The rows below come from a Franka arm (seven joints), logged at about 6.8 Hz.
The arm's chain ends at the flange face. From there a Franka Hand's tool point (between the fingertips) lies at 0.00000 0.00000 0.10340 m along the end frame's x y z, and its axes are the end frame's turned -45 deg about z.
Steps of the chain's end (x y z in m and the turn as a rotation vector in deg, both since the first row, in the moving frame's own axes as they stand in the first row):
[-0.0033, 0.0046, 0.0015, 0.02, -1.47, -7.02]
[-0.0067, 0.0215, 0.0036, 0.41, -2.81, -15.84]
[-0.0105, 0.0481, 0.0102, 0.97, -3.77, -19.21]
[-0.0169, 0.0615, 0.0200, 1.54, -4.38, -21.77]
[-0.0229, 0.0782, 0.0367, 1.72, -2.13, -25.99]
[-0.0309, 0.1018, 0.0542, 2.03, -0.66, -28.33]
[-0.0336, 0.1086, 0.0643, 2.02, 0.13, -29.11]
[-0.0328, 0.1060, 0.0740, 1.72, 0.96, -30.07]
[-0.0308, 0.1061, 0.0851, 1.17, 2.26, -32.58]
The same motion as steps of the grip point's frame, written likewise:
[-0.0075, -0.0009, 0.0015, 1.05, -1.03, -7.02]
[-0.0235, 0.0068, 0.0035, 2.28, -1.70, -15.84]
[-0.0459, 0.0212, 0.0100, 3.35, -1.98, -19.21]
[-0.0604, 0.0249, 0.0197, 4.19, -2.01, -21.77]
[-0.0731, 0.0345, 0.0366, 2.72, -0.29, -25.99]
[-0.0930, 0.0464, 0.0541, 1.90, 0.97, -28.33]
[-0.0985, 0.0500, 0.0642, 1.34, 1.52, -29.11]
[-0.0951, 0.0500, 0.0739, 0.54, 1.90, -30.07]
[-0.0923, 0.0534, 0.0850, -0.77, 2.43, -32.58]

